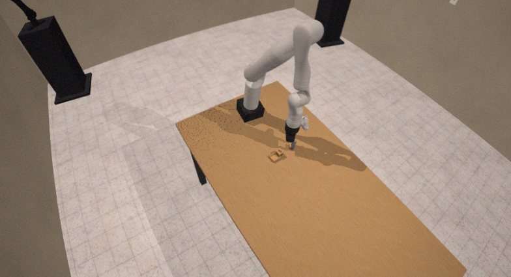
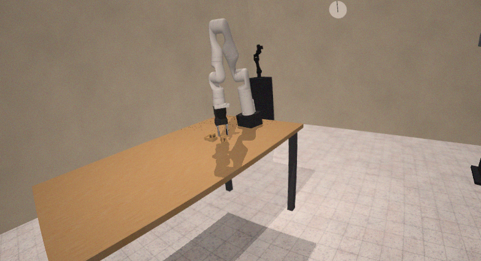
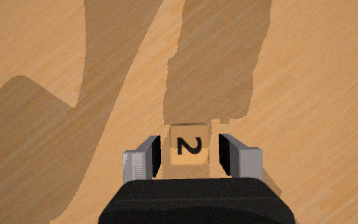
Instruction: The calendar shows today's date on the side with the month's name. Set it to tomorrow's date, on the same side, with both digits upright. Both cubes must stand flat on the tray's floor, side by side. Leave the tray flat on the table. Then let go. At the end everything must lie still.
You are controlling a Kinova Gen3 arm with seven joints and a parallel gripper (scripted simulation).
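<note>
Now: hand 40 mm above the wooden date cube. The rest, counted from my hand: wooden tray 110 mm to the right, 50 mm below, 20 mm ahead.
</note>
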